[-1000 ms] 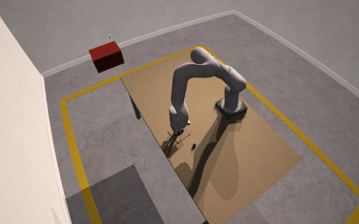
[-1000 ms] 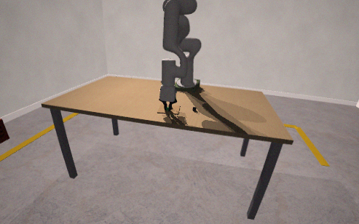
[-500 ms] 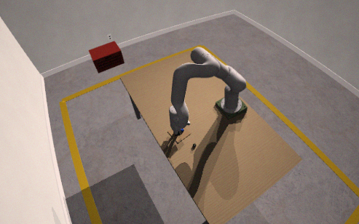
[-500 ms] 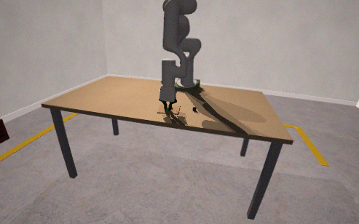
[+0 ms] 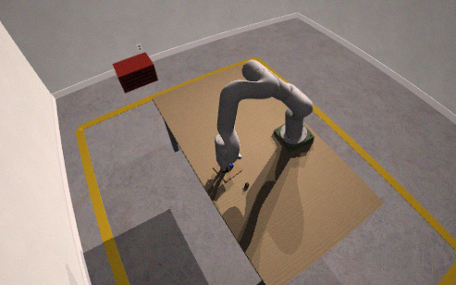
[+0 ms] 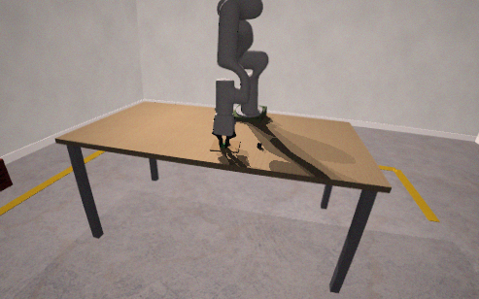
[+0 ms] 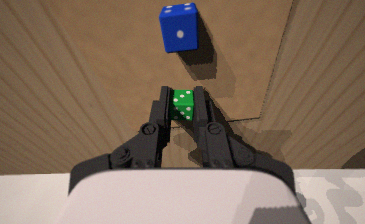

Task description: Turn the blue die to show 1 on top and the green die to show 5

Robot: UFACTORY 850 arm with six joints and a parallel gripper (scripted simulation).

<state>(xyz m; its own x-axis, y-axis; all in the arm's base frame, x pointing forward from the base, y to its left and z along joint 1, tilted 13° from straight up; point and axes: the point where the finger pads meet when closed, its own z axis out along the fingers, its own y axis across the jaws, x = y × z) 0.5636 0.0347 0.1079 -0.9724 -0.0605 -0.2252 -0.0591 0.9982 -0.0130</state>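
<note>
My gripper is now 10 mm above the green die. Also, from my hand: mat: 30 mm behind, 20 mm below; then black die: 90 mm behind, 160 mm to the left, 20 mm below; then blue die: 60 mm behind, 10 mm below.
</note>
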